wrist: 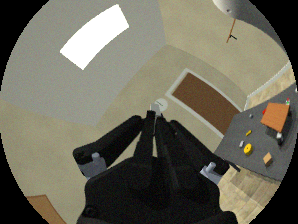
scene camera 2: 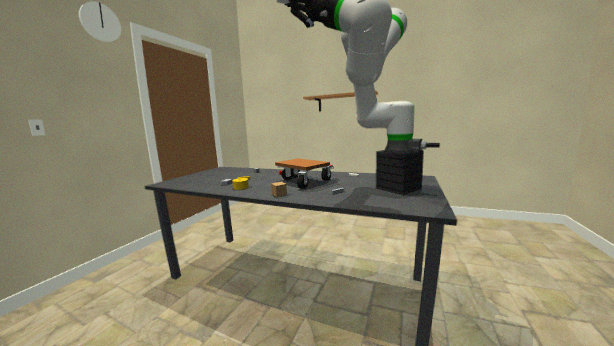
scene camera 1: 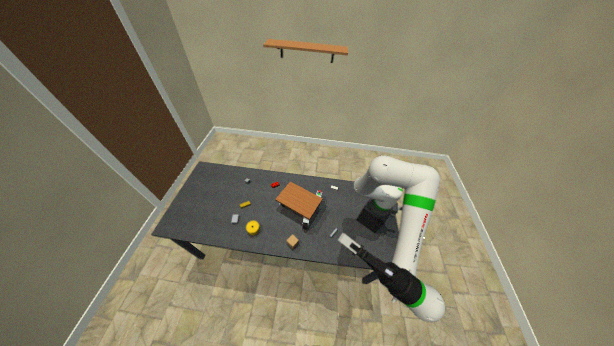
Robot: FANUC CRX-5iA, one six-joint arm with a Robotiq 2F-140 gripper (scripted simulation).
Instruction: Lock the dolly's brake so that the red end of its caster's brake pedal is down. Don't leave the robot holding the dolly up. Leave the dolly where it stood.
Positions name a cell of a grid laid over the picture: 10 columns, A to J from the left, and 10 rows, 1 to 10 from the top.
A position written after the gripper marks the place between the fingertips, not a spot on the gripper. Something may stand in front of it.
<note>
In view: the gripper (scene camera 1: F7).
The gripper also shows in the wrist view (wrist: F5).
</note>
